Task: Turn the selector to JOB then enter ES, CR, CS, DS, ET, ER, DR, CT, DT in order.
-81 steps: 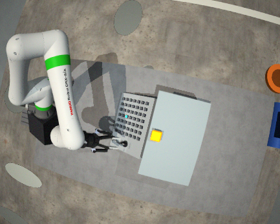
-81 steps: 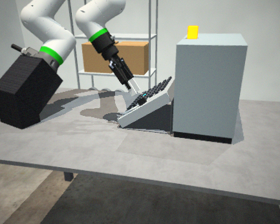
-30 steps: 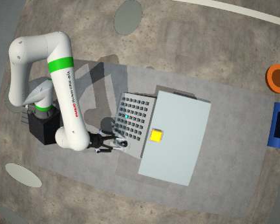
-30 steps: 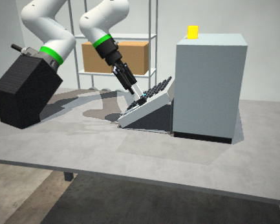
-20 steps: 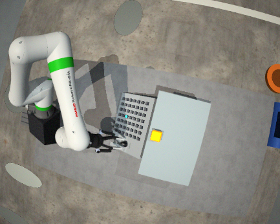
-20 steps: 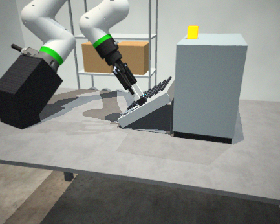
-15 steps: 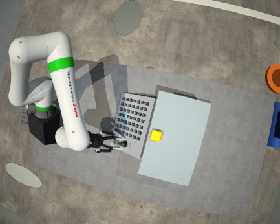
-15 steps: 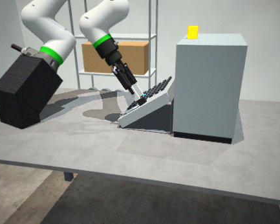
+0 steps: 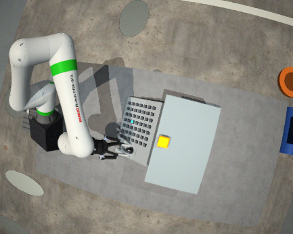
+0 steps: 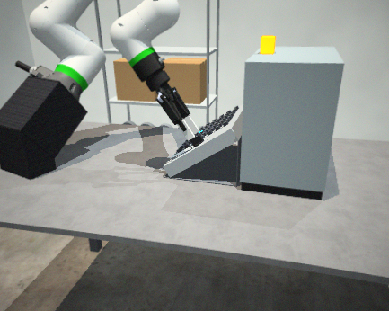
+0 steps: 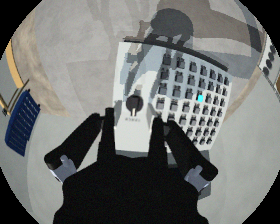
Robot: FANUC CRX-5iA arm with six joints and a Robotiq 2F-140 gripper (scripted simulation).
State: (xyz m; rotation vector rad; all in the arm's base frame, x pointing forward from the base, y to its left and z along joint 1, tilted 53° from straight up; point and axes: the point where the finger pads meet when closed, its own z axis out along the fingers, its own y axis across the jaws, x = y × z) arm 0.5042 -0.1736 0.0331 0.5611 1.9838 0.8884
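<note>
My gripper is now 30 mm short of the black selector knob and 40 mm above it. Also, from my hand: sloped keypad panel 60 mm ahead, 110 mm to the left, 90 mm below.
</note>
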